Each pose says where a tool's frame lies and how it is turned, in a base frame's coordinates. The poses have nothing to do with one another.
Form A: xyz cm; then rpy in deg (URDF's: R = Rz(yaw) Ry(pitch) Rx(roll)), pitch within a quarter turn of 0, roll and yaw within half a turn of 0.
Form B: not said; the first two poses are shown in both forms.
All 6 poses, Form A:
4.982 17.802 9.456 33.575 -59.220 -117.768
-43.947 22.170 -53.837 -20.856 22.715 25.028
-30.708 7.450 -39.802 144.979 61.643 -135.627
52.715 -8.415 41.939 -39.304 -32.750 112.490
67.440 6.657 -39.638 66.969 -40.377 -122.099
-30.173 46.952 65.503 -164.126 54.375 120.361
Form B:
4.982 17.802 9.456 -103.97 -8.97 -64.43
-43.947 22.170 -53.837 31.88 10.16 -28.87
-30.708 7.450 -39.802 109.98 6.54 -113.05
52.715 -8.415 41.939 110.82 -25.16 44.03
67.440 6.657 -39.638 -121.98 -40.16 -67.05
-30.173 46.952 65.503 -107.35 9.16 124.58

